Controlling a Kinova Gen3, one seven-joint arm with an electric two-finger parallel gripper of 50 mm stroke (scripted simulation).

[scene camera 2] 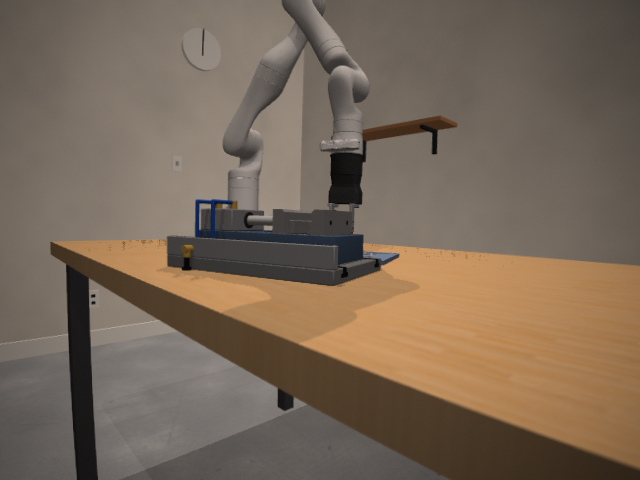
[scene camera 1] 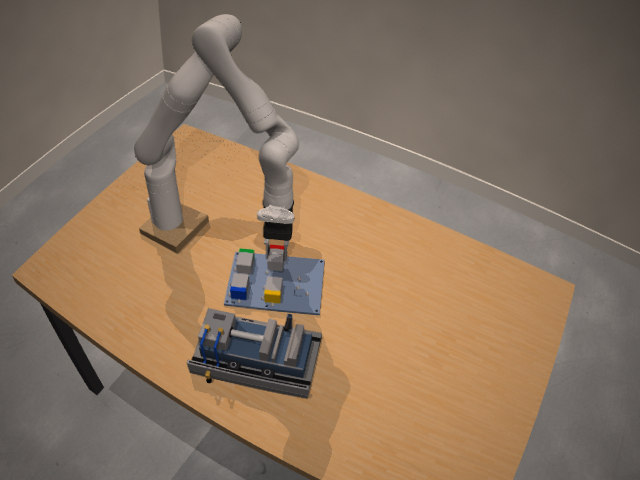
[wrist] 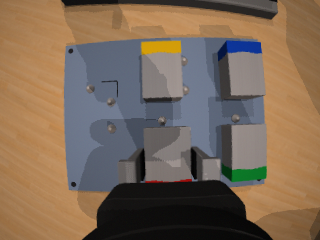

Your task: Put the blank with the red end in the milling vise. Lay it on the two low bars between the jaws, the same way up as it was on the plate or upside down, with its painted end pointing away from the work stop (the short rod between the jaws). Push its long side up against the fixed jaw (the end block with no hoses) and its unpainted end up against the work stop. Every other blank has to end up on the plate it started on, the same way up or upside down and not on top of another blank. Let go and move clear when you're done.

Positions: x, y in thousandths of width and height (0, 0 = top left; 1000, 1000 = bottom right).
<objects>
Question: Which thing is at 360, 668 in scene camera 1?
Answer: A hose block.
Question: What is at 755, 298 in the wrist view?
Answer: A blue-ended blank.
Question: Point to a hose block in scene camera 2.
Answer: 352, 457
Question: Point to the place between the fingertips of my gripper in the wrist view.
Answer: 523, 660
</objects>
